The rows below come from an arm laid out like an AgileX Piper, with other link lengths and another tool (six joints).
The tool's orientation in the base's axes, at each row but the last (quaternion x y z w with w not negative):
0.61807, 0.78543, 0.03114, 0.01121
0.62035, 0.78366, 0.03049, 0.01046
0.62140, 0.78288, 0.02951, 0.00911
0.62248, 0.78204, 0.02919, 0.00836
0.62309, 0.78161, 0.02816, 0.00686
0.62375, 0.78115, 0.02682, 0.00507
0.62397, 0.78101, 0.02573, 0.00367
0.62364, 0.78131, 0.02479, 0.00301
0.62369, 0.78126, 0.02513, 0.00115
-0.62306, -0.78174, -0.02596, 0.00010
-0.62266, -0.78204, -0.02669, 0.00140
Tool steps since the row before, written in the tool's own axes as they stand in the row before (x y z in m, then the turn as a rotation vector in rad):
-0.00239, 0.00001, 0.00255, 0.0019, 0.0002, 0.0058
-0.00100, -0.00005, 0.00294, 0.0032, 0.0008, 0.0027
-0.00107, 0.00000, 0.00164, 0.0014, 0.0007, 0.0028
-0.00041, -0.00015, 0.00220, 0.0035, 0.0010, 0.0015
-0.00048, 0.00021, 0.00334, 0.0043, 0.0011, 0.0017
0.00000, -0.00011, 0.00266, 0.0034, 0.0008, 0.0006
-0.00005, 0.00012, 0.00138, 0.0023, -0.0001, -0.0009
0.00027, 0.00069, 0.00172, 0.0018, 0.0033, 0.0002
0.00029, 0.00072, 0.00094, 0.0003, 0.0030, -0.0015
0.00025, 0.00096, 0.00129, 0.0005, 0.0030, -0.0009
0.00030, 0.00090, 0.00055, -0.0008, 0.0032, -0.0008
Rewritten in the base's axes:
0.00072, -0.00223, -0.00259, 0.0001, 0.0021, -0.0057
0.00034, -0.00088, -0.00296, 0.0002, 0.0034, -0.0026
0.00033, -0.00098, -0.00166, 0.0005, 0.0016, -0.0027
0.00005, -0.00036, -0.00221, 0.0003, 0.0037, -0.0014
0.00046, -0.00030, -0.00334, 0.0002, 0.0045, -0.0015
0.00000, 0.00007, -0.00266, 0.0000, 0.0035, -0.0005
0.00018, 0.00003, -0.00137, -0.0006, 0.0022, 0.0010
0.00067, 0.00048, -0.00168, 0.0028, 0.0025, 0.0000
0.00067, 0.00048, -0.00090, 0.0028, 0.0009, 0.0016
0.00092, 0.00051, -0.00124, 0.0028, 0.0011, 0.0010
0.00083, 0.00052, -0.00050, 0.0033, -0.0001, 0.0009

